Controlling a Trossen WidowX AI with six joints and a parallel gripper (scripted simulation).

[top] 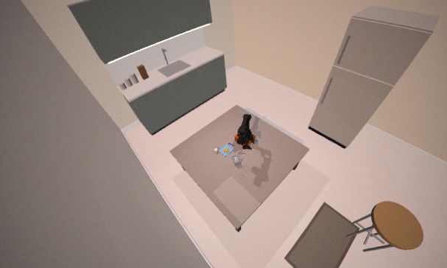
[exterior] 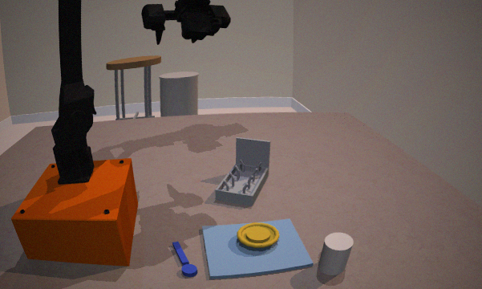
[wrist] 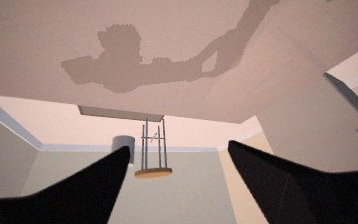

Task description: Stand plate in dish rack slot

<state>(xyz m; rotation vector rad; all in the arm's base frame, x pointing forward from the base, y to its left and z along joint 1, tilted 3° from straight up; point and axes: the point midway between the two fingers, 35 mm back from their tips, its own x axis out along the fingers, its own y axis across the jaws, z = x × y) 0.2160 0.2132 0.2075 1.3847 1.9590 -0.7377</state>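
The yellow plate lies 10 cm ahead of my gripper tip, 34 cm to the right of it and 27 cm below it. From my gripper tip the other things lie so: blue spoon 2 cm behind, 37 cm to the right, 28 cm below; light blue mat 9 cm ahead, 35 cm to the right, 28 cm below; dish rack 13 cm ahead, 14 cm to the right, 26 cm below.
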